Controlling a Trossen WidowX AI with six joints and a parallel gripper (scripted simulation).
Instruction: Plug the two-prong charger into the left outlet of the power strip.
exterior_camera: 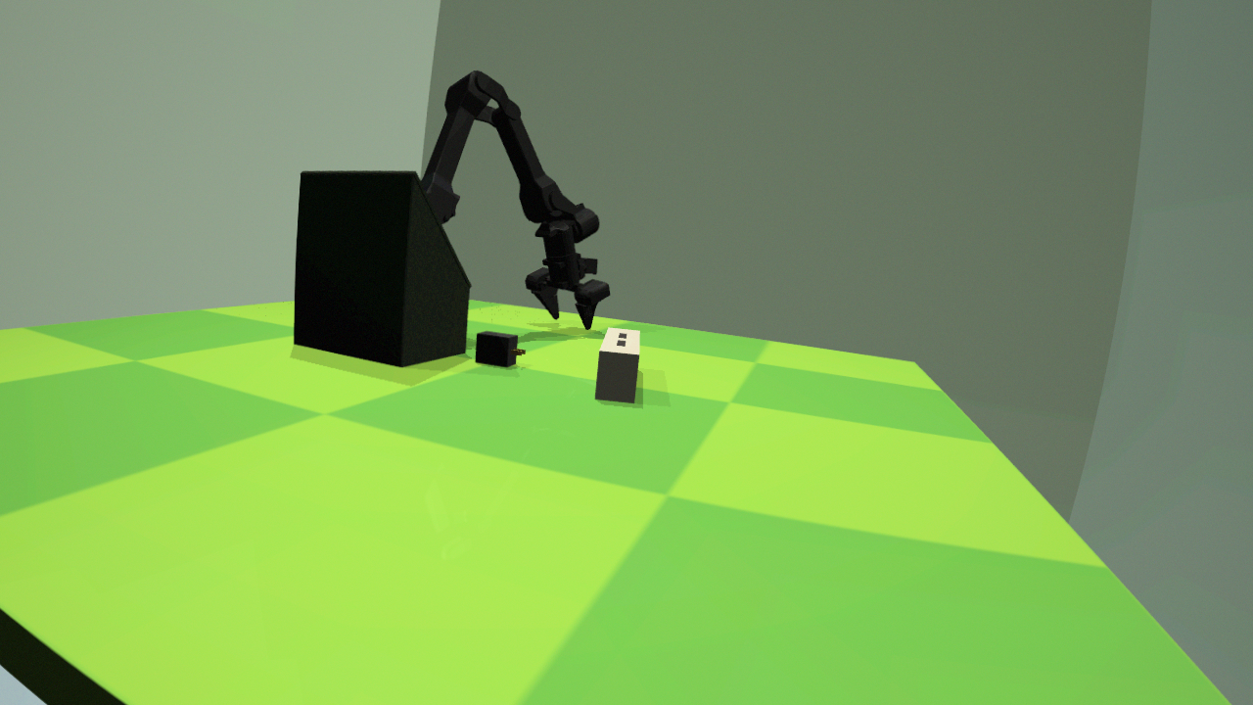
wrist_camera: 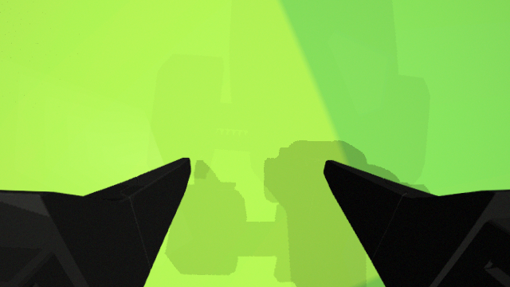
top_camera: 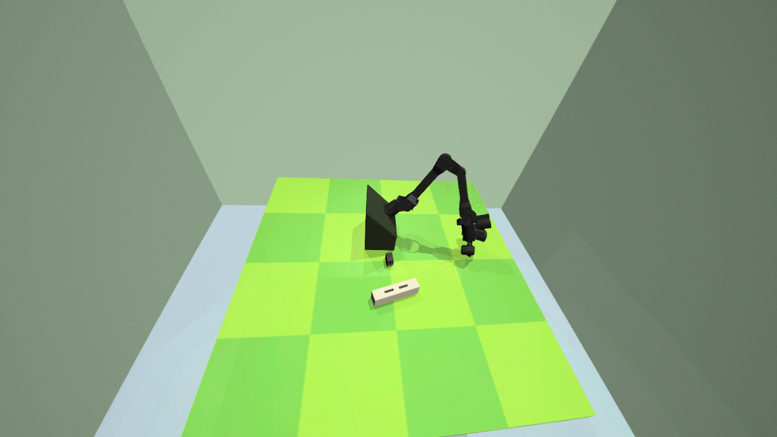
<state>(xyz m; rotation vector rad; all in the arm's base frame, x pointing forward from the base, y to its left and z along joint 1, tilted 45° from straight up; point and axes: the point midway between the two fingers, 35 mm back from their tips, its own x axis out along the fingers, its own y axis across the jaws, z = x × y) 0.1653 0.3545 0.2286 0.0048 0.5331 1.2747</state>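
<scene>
Now: the charger 60 mm ahead of my gripper tip, 430 mm to the right of it and 10 mm above it.
</scene>
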